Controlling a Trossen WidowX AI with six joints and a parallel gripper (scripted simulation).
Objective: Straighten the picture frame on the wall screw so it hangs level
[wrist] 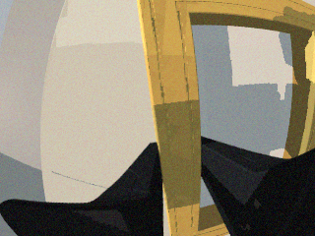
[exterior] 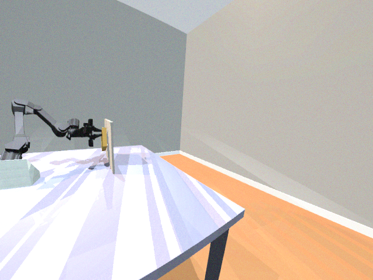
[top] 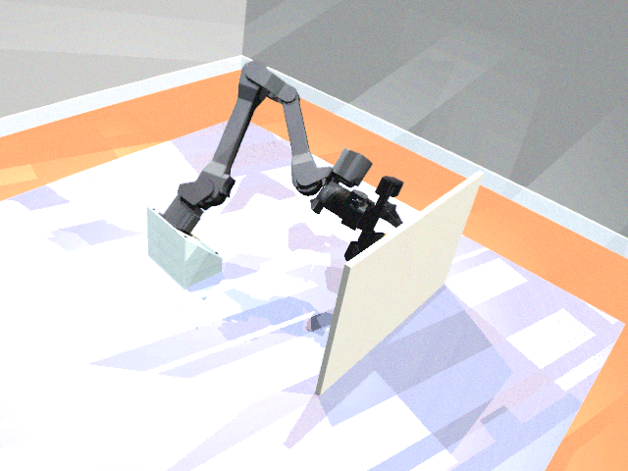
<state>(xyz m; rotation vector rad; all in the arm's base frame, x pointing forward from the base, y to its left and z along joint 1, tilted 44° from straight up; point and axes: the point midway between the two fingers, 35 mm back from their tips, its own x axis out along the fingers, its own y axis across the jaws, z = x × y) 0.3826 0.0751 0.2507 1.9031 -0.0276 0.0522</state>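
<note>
Right now the picture frame is 5 cm below my gripper tip and 2 cm to the right of it. Round my gripper tip: cream wall panel 6 cm below, 2 cm to the right, 2 cm ahead.
</note>
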